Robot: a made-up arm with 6 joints.
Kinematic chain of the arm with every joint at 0, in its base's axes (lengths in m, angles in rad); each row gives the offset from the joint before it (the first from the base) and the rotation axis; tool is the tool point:
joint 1: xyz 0 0 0.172 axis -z
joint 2: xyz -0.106 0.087 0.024 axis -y
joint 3: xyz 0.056 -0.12 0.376 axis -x
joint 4: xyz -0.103 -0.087 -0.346 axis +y
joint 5: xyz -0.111 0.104 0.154 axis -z
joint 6: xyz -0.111 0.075 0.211 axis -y
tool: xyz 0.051 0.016 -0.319
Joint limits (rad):
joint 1: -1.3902..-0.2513
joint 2: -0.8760..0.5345
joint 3: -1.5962..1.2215
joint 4: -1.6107..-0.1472
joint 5: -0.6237..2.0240
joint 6: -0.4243..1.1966
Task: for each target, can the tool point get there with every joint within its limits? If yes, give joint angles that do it. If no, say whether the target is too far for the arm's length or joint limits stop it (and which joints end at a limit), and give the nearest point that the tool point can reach.
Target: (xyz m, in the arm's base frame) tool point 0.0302 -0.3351 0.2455
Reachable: yes | joints -0.9635 0.0142 0.8094 -1.1767 -0.0084 0.4076
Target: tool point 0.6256 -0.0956 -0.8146
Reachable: no: joint limits stop it (at a limit: joint 1, joint 2, joint 6) | nearest point 0.2814 -0.1746 -0.0743 | short by 0.820 m
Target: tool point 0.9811 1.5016 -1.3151
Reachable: no: too far | nearest point -0.1339 0.2517 -0.0409 | short by 2.104 m
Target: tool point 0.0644 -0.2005 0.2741
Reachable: yes | joints -1.1067 -0.6036 0.8276 -0.4428 1.5953 -0.2984
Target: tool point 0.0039 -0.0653 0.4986
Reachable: yes | joints -0.8600 -0.4601 0.5852 -0.5042 0.3654 1.0685
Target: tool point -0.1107 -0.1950 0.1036
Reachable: yes | joints -0.5523 0.2223 0.4645 -1.3803 0.8005 -0.0411
